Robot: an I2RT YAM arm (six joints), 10 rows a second.
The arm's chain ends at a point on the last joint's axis. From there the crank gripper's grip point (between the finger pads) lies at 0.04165 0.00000 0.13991 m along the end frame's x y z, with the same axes.
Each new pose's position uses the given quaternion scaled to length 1; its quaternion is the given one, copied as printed.
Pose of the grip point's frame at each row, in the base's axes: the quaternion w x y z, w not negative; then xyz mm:
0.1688 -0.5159 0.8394 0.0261 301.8 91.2 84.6
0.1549 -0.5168 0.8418 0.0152 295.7 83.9 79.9
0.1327 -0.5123 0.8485 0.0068 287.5 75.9 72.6
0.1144 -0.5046 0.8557 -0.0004 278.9 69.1 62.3
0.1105 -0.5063 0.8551 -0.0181 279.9 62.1 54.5
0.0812 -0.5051 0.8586 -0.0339 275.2 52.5 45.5
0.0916 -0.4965 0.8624 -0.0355 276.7 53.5 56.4
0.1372 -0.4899 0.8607 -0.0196 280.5 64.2 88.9
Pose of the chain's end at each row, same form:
0.1688 -0.5159 0.8394 0.0261 283.0 96.4 229.3
0.1549 -0.5168 0.8418 0.0152 278.8 94.0 224.5
0.1327 -0.5123 0.8485 0.0068 275.3 91.4 217.2
0.1144 -0.5046 0.8557 -0.0004 270.8 89.0 206.7
0.1105 -0.5063 0.8551 -0.0181 270.2 87.0 198.0
0.0812 -0.5051 0.8586 -0.0339 270.8 85.5 187.6
0.0916 -0.4965 0.8624 -0.0355 270.1 85.3 198.7
0.1372 -0.4899 0.8607 -0.0196 264.9 85.5 232.5

